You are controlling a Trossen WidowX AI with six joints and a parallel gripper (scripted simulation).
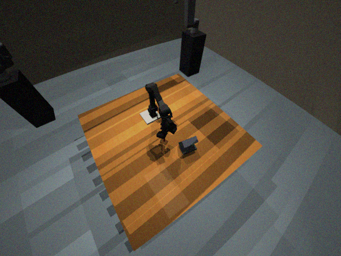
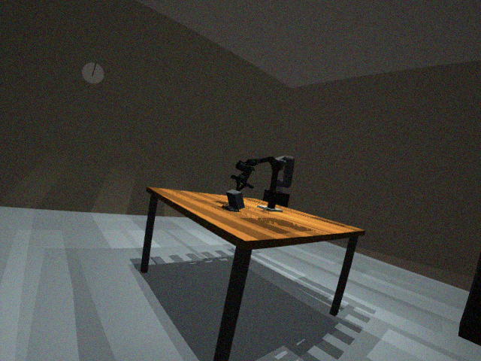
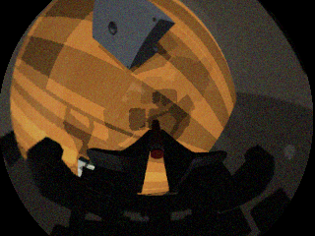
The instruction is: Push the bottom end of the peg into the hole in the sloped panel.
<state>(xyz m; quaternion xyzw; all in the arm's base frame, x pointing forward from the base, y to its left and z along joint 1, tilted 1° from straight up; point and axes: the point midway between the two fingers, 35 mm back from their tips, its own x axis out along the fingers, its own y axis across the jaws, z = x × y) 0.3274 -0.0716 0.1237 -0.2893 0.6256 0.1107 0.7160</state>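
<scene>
Right now my gripper tip is 13 cm short of the grey sloped panel, 15 cm to the right of it and 4 cm above it. From my gripper tip the other things lie so: dark red peg: 1 cm behind, 2 cm above.
</scene>
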